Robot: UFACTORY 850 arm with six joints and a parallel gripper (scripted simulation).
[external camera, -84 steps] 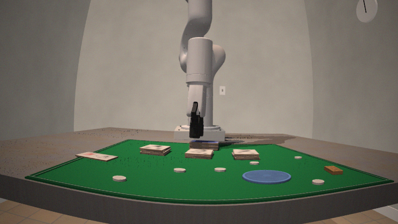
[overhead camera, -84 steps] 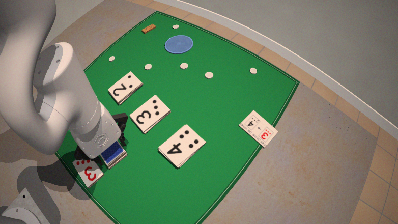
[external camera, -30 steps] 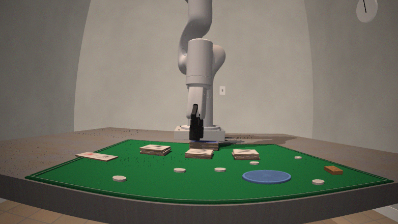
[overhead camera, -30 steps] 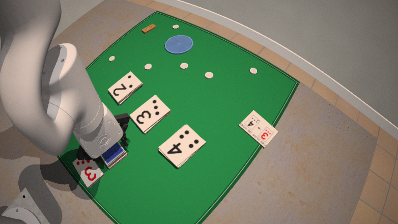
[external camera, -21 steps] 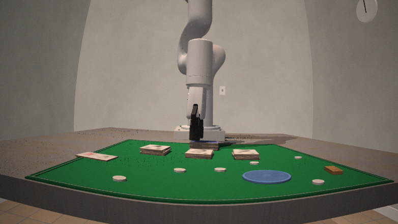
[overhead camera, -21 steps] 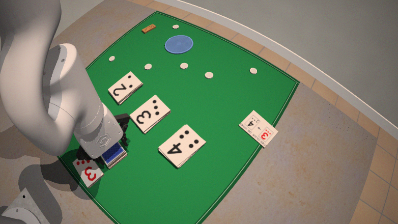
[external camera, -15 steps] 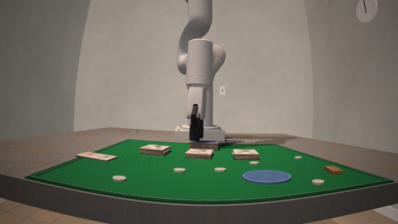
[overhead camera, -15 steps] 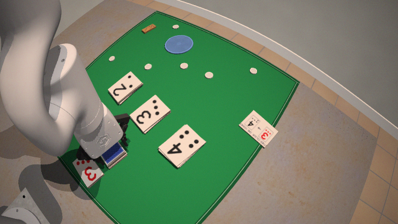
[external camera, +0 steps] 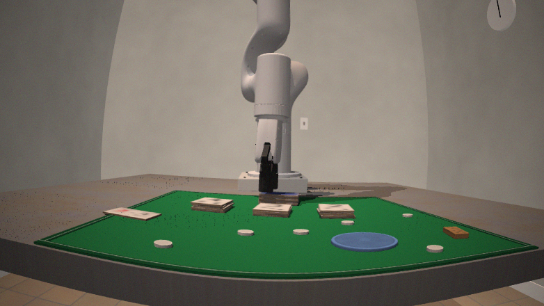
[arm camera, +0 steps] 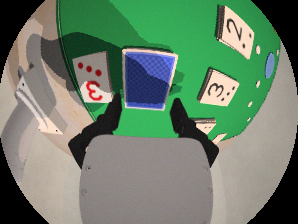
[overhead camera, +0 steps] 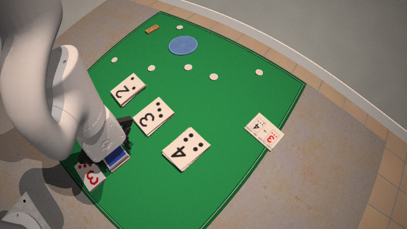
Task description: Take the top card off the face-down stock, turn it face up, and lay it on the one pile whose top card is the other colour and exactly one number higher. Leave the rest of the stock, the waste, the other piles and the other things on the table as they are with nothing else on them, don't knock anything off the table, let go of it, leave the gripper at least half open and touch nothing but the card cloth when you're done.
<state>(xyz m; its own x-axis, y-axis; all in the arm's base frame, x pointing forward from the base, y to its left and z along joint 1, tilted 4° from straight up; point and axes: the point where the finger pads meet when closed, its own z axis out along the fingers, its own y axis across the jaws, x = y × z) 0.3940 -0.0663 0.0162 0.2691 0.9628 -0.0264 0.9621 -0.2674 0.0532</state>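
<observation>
Right now the card is 30 mm to the left of my hand and 20 mm below it. Also, from my hand: green card cloth 180 mm ahead, 10 mm to the left, 60 mm below.
</observation>
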